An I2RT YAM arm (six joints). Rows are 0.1 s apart.
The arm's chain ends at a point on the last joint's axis. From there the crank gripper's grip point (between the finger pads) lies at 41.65 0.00 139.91 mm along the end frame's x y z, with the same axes.
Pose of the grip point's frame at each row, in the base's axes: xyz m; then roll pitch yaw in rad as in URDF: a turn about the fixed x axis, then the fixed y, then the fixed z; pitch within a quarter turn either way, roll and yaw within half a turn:
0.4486 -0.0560 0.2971 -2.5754 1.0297 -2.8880
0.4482 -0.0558 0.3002 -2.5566 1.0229 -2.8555
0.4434 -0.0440 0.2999 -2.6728 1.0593 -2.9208
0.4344 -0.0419 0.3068 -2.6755 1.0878 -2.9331
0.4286 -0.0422 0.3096 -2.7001 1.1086 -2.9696
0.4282 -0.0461 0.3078 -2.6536 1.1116 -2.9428
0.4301 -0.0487 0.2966 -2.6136 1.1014 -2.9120
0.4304 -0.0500 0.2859 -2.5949 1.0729 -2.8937
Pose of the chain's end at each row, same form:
0.3526 -0.0034 0.3936 -2.5754 1.0297 -2.8880
0.3517 -0.0037 0.3965 -2.5566 1.0229 -2.8555
0.3432 -0.0017 0.3973 -2.6728 1.0593 -2.9208
0.3320 0.0007 0.4017 -2.6755 1.0878 -2.9331
0.3251 0.0005 0.4033 -2.7001 1.1086 -2.9696
0.3247 0.0000 0.3999 -2.6536 1.1116 -2.9428
0.3274 -0.0003 0.3884 -2.6136 1.1014 -2.9120
0.3300 -0.0004 0.3796 -2.5949 1.0729 -2.8937

